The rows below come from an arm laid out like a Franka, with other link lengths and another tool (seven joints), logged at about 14 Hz.
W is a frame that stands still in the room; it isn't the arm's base.
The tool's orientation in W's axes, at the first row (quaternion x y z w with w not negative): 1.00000, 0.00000, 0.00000, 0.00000
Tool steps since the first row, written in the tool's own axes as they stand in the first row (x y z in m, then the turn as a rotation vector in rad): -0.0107, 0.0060, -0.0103, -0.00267, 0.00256, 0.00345; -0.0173, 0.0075, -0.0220, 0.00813, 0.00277, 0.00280; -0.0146, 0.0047, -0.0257, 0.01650, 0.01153, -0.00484; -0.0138, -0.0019, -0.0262, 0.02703, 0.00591, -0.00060; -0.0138, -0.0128, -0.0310, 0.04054, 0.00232, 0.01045; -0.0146, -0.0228, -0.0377, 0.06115, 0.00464, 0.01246; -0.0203, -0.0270, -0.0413, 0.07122, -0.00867, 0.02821; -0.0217, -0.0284, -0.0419, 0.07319, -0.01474, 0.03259; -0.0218, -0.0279, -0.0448, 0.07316, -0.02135, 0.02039; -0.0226, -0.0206, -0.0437, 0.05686, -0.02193, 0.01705; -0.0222, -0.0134, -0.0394, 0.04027, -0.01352, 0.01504; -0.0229, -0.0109, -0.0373, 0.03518, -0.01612, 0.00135; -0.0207, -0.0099, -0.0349, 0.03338, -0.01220, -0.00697
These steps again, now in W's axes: -0.0107, -0.0060, 0.0103, -0.00267, -0.00256, -0.00345; -0.0173, -0.0075, 0.0220, 0.00813, -0.00277, -0.00280; -0.0146, -0.0047, 0.0257, 0.01650, -0.01153, 0.00484; -0.0138, 0.0019, 0.0262, 0.02703, -0.00591, 0.00060; -0.0138, 0.0128, 0.0310, 0.04054, -0.00232, -0.01045; -0.0146, 0.0228, 0.0377, 0.06115, -0.00464, -0.01246; -0.0203, 0.0270, 0.0413, 0.07122, 0.00867, -0.02821; -0.0217, 0.0284, 0.0419, 0.07319, 0.01474, -0.03259; -0.0218, 0.0279, 0.0448, 0.07316, 0.02135, -0.02039; -0.0226, 0.0206, 0.0437, 0.05686, 0.02193, -0.01705; -0.0222, 0.0134, 0.0394, 0.04027, 0.01352, -0.01504; -0.0229, 0.0109, 0.0373, 0.03518, 0.01612, -0.00135; -0.0207, 0.0099, 0.0349, 0.03338, 0.01220, 0.00697
